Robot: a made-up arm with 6 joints. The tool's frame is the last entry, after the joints. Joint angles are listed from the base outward. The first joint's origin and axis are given. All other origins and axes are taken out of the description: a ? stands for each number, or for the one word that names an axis. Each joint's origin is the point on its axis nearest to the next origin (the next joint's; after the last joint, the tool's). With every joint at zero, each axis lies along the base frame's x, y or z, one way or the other. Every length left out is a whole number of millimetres.
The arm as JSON. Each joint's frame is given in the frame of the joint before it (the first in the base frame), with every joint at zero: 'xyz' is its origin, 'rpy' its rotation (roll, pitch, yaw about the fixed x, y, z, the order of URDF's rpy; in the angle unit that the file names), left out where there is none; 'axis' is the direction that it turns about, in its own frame. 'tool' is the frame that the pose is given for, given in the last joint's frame.
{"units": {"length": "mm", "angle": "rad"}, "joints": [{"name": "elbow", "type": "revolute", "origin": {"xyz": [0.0, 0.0, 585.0]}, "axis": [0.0, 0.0, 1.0]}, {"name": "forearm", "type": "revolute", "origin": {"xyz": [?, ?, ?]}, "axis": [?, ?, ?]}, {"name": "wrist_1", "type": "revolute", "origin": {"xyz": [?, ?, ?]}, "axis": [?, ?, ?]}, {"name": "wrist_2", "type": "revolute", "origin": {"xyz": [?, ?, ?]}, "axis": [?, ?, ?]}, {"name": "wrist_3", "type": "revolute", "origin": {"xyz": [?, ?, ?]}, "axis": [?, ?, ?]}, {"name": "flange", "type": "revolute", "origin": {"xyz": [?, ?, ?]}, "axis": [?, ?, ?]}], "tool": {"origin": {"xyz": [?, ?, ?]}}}
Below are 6 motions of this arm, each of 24 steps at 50 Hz.
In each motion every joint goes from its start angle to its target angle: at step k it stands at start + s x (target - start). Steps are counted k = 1, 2, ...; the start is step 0. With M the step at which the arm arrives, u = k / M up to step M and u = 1 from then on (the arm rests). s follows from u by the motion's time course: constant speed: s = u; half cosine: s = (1 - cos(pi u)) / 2; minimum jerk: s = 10 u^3 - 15 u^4 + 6 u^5.
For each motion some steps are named. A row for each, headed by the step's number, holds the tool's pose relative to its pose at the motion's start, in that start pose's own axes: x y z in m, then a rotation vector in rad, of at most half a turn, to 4 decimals.
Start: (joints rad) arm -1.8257 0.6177 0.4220 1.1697 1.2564 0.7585
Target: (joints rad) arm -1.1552 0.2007 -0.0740 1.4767 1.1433 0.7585
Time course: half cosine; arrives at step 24
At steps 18, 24:
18: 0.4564 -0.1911 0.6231 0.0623 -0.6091 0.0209
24: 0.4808 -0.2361 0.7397 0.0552 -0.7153 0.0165

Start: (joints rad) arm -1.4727 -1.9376 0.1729 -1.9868 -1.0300 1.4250
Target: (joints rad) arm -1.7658 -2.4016 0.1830 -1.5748 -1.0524 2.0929
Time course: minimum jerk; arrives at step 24
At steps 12, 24:
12: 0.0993 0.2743 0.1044 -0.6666 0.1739 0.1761
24: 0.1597 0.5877 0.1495 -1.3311 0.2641 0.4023

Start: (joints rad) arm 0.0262 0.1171 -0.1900 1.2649 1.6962 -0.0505
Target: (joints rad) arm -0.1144 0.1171 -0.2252 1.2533 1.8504 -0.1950
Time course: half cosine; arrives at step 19
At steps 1, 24:
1: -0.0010 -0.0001 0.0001 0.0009 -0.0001 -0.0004
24: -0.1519 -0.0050 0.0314 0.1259 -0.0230 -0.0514

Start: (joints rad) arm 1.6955 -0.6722 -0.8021 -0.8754 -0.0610 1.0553
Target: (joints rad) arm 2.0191 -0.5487 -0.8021 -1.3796 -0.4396 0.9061
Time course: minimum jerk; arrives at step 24
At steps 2, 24:
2: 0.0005 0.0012 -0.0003 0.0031 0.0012 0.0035
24: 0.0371 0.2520 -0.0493 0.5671 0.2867 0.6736

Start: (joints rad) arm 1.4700 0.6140 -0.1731 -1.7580 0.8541 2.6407
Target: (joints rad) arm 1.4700 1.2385 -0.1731 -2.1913 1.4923 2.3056
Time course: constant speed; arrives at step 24
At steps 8, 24:
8: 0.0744 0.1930 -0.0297 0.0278 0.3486 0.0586
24: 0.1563 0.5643 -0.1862 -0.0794 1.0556 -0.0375

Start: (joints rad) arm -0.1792 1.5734 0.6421 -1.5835 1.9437 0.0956
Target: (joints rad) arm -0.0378 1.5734 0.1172 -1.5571 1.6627 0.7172
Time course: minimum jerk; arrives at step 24
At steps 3, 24:
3: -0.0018 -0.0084 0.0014 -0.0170 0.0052 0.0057
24: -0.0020 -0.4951 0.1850 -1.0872 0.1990 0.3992

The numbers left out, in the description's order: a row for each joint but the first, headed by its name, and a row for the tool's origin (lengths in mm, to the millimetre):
forearm: xyz 0.0 0.0 0.0, axis 0.0 1.0 0.0
wrist_1: xyz 0.0 0.0 729.0, axis 0.0 -1.0 0.0
wrist_2: xyz 978.0 0.0 0.0, axis -1.0 0.0 0.0
wrist_3: xyz 0.0 -158.0 0.0, axis 0.0 -1.0 0.0
flange: xyz 0.0 0.0 0.0, axis -1.0 0.0 0.0
tool: xyz 0.0 0.0 0.0

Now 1 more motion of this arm.
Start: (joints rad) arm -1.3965 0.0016 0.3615 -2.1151 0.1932 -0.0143
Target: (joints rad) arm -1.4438 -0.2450 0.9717 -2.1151 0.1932 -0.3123
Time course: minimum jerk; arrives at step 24
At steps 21, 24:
21: -0.4661 0.7009 -0.3372 0.3845 0.5225 0.6608
24: -0.4787 0.7097 -0.3408 0.3899 0.5328 0.6703

